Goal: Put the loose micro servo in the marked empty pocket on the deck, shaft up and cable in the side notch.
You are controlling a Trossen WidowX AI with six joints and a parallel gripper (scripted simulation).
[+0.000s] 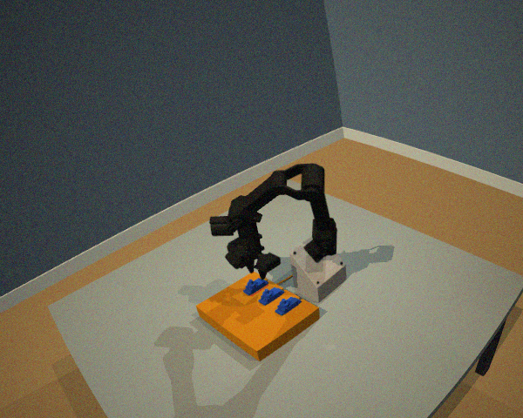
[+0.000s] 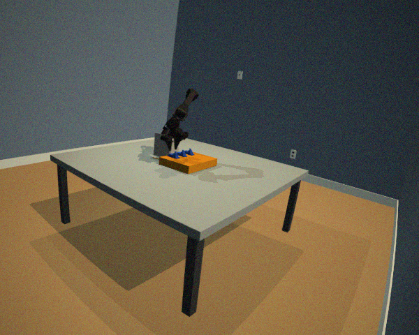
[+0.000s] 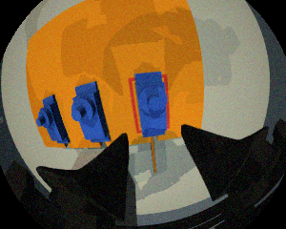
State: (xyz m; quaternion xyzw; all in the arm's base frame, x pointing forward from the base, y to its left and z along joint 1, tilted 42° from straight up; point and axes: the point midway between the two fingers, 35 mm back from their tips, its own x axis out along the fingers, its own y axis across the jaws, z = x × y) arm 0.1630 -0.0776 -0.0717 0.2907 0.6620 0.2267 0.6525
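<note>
Right now the orange deck is 13 cm ahead of my gripper tip, 7 cm below it and 6 cm to the left of it.
</note>
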